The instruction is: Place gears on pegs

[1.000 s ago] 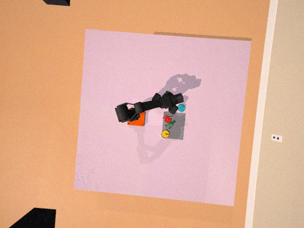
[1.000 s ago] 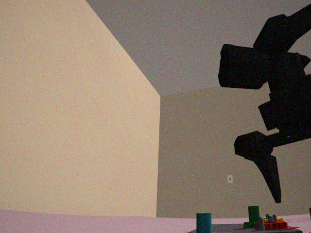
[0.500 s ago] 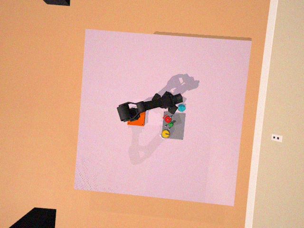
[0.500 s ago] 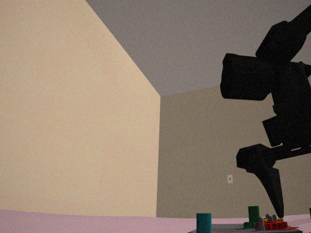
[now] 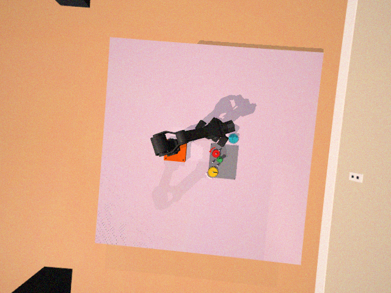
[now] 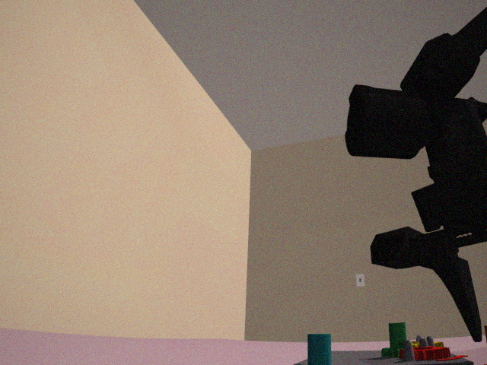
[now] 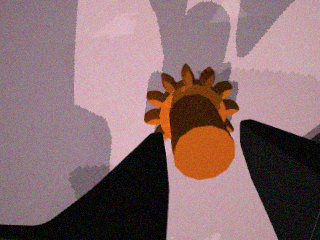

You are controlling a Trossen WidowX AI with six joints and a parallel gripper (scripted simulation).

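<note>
My gripper tip is 7 cm short of the green gear and 15 cm to the left of it. From my gripper tip the other things lie so: red gear 4 cm ahead, 12 cm to the right, 1 cm below; orange gear 1 cm below; teal gear 14 cm ahead, 1 cm to the right, 1 cm below.
</note>
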